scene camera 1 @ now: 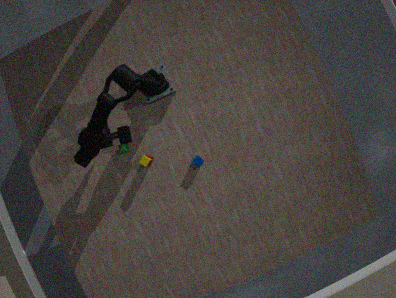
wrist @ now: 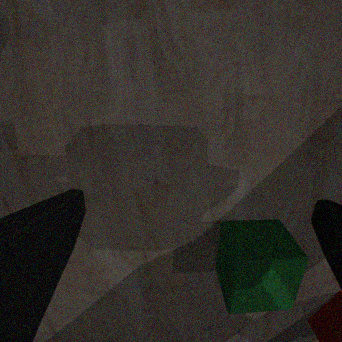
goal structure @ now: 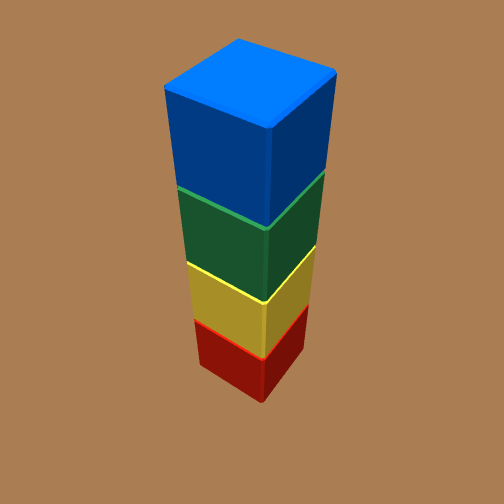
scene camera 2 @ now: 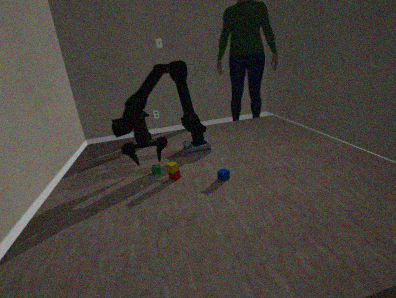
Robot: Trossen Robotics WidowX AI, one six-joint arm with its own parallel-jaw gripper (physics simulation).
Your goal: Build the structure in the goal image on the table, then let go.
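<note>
A green cube [scene camera 1: 124,149] [scene camera 2: 156,170] [wrist: 260,265] sits on the table, in the wrist view near the right finger. A yellow cube [scene camera 1: 145,160] [scene camera 2: 172,167] is stacked on a red cube [scene camera 2: 174,176] [wrist: 330,317], close beside the green one; the red cube is mostly hidden from above, and its corner shows at the lower right of the wrist view. A blue cube [scene camera 1: 198,161] [scene camera 2: 223,175] sits apart, to the right of the stack in both scene views. My gripper [scene camera 2: 149,162] [wrist: 201,205] is open and empty, pointing down above the table, a little left of the green cube in scene camera 2.
The arm's base plate [scene camera 1: 169,93] [scene camera 2: 204,148] is behind the cubes in scene camera 2. A person [scene camera 2: 246,55] stands in the background by the wall. Long dark shadows fall across the table, over the green cube's area.
</note>
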